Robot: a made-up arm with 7 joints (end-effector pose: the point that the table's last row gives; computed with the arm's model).
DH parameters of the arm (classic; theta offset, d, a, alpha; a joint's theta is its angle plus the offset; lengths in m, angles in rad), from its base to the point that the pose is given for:
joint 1: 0 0.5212 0 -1.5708
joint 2: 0 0 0 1.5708
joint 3: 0 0.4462 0.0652 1.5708
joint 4: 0 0 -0.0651 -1.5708
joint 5: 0 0.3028 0 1.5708
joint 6: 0 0 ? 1.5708
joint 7: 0 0 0 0
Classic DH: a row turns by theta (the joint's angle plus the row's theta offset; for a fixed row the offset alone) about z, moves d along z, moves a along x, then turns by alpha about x.
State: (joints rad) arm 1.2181 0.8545 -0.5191 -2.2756 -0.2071 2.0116 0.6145
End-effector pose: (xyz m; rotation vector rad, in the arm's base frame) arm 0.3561 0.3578 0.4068 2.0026 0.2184 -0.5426
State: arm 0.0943 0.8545 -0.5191 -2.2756 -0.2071 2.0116 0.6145
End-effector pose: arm 0.4765 -0.1664 0.4068 1.9845 -0.9667 -1.2131
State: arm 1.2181 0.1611 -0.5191 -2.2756 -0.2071 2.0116 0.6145
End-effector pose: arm 0.3447 0.3270 0.7264 2.6746 0.2700 -0.2356
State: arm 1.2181 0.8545 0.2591 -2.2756 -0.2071 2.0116 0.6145
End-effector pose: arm 0.0522 0.4950 0.3795 1.8441 1.1243 -0.7440
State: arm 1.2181 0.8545 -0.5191 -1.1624 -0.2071 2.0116 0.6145
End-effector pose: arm 0.4346 0.6465 0.7267 2.6513 0.4573 0.5825
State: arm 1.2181 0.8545 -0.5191 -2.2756 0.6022 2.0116 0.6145
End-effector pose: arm 0.3764 0.3309 0.4195 2.3564 -0.6037 -0.8550
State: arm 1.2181 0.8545 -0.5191 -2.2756 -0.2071 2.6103 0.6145
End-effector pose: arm 0.3637 0.4067 0.4461 2.4521 0.4460 -0.0796
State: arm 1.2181 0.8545 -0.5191 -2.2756 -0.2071 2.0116 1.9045
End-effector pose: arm 0.3561 0.3578 0.4068 1.7064 -1.0145 0.2931
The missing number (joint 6, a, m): 0.1072
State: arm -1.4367 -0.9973 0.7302 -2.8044 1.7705 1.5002 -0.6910
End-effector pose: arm 0.1845 -0.0108 0.7263 -1.9427 0.6737 -0.8495
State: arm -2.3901 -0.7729 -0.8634 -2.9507 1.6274 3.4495 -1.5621
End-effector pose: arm -0.0568 0.2194 0.6838 -0.4147 -2.4299 0.3603
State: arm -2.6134 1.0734 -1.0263 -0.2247 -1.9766 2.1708 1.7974
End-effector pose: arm -0.7126 -0.3380 0.8276 0.0344 -0.3112 -0.9083
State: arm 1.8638 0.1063 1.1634 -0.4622 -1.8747 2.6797 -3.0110
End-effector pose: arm -0.2220 0.0095 1.2940 -0.6691 0.1014 1.1419
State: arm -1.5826 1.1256 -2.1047 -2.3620 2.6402 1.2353 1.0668
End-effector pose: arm -0.3694 -0.1147 0.7973 1.3189 1.3061 -2.1441
